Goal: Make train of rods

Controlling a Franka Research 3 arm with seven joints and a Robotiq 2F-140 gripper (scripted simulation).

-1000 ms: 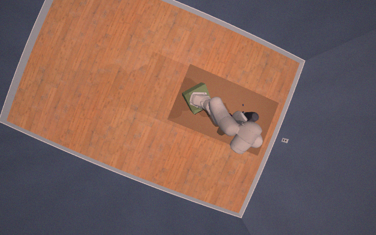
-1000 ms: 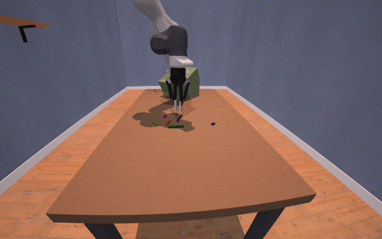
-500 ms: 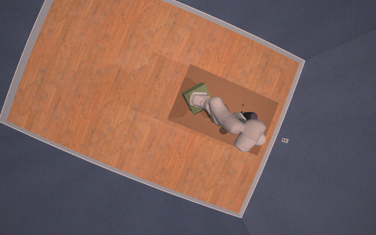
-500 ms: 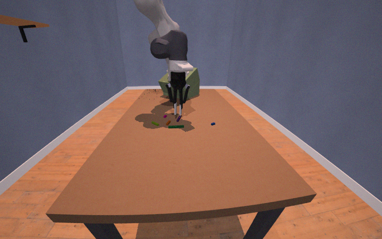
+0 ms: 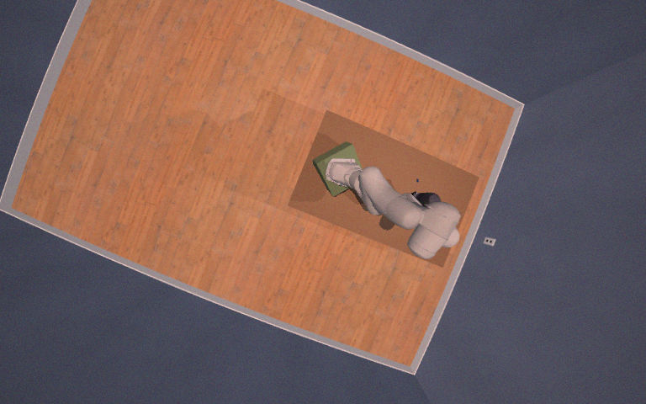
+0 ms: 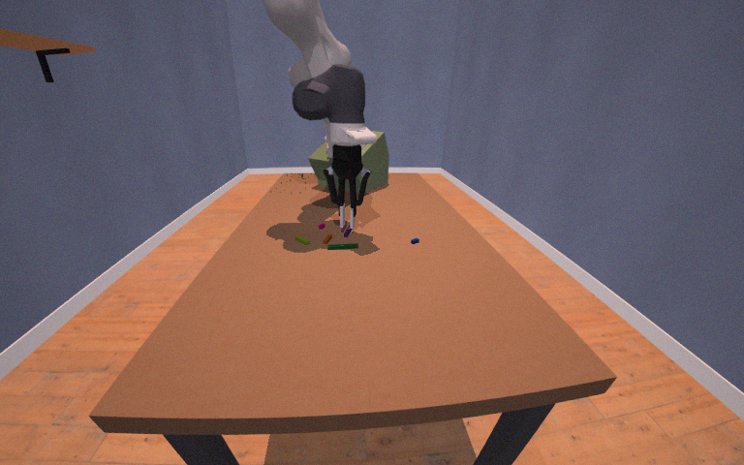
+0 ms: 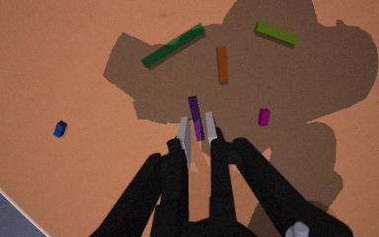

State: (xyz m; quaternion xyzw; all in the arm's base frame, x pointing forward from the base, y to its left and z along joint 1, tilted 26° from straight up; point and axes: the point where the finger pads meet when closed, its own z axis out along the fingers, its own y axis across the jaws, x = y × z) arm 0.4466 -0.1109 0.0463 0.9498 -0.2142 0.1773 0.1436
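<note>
Now: the purple rod 50 mm below my hand. Also, from my hand: green rod (90 mm ahead, 50 mm below, 40 mm to the right); orange rod (70 mm to the right, 50 mm below, 40 mm ahead); magenta rod (70 mm to the right, 50 mm below, 50 mm behind).
</note>
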